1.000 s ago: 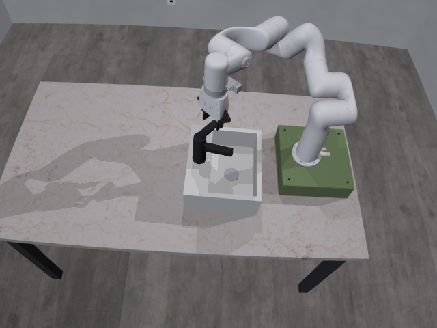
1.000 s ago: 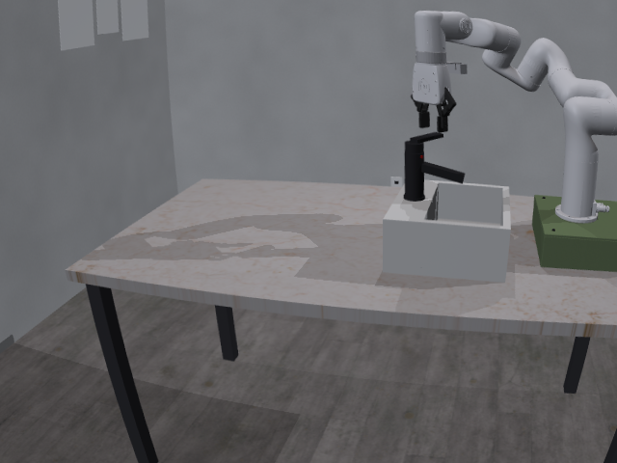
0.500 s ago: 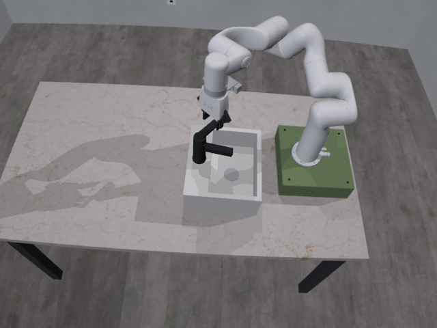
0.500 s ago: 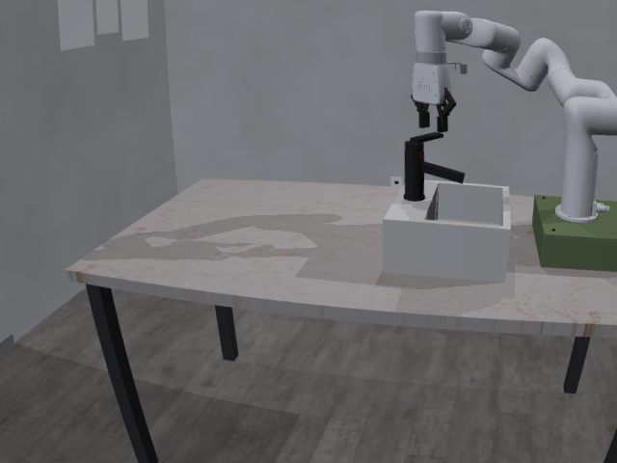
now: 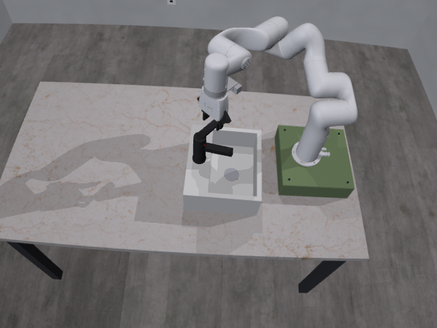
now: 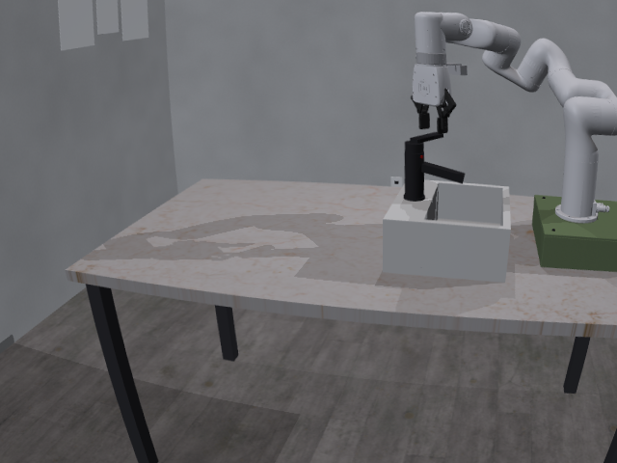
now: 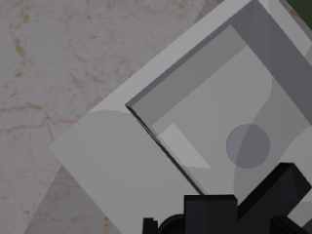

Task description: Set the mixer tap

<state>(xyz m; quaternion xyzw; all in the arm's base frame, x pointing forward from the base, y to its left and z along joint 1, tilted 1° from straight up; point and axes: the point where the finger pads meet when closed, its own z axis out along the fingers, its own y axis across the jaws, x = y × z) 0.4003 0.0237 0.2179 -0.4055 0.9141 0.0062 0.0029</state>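
The lever lies 3 cm below my hand, 2 cm to the left of it and 1 cm ahead of it. The rest, counted from my hand: white sink 27 cm below, 7 cm behind, 5 cm to the left.
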